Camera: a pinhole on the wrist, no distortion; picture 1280 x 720 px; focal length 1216.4 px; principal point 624.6 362.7 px. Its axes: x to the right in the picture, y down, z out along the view. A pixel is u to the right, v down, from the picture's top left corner.
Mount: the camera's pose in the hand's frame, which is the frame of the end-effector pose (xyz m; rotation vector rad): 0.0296 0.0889 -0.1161 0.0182 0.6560 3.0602
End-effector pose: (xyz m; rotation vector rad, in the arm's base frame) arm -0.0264 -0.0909 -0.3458 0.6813 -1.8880 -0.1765
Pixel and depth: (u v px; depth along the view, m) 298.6 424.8 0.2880
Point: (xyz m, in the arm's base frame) -0.2628 -0.0195 -0.2392
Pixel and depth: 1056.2 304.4 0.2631
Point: -0.1950 0.0915 -0.3555
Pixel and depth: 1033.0 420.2 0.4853
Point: -0.3930 0.1353 -0.4752
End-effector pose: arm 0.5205 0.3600 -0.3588 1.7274 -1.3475 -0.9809
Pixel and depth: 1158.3 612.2 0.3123
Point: 0.2607 0.4138 -0.2911
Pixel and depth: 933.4 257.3 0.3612
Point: 0.2184 0.3473 -0.2055
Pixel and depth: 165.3 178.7 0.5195
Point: 0.1123 0.0328 -0.2066
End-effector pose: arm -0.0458 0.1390 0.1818 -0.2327 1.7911 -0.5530
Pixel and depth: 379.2 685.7 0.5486
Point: 0.3536 0.1217 -0.1183
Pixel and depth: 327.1 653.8 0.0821
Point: -0.0792 0.2159 0.0950
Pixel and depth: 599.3 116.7 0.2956
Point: 0.0976 0.3191 -0.0058
